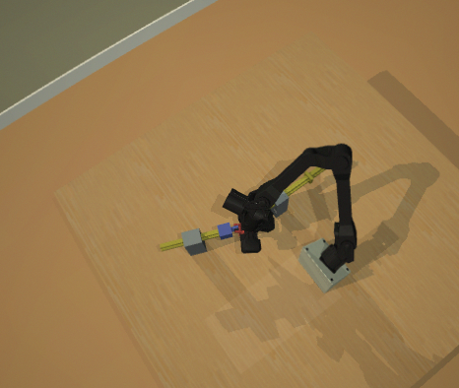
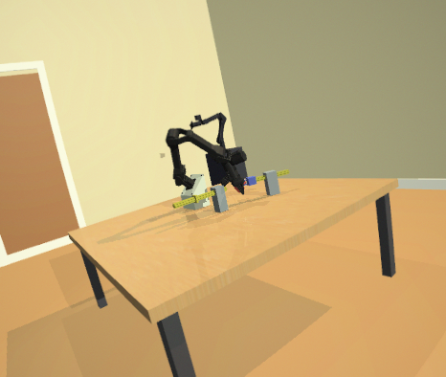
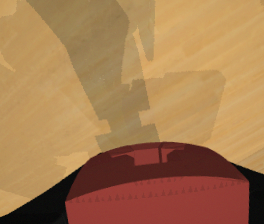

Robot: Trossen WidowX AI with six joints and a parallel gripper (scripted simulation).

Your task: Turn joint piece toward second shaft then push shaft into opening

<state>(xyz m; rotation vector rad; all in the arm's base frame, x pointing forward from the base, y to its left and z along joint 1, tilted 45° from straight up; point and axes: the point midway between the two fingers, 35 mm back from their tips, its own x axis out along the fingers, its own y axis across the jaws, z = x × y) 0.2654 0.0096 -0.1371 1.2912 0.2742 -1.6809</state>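
Now: the red joint piece 40 mm above my gripper tip and 10 mm to the right of it.
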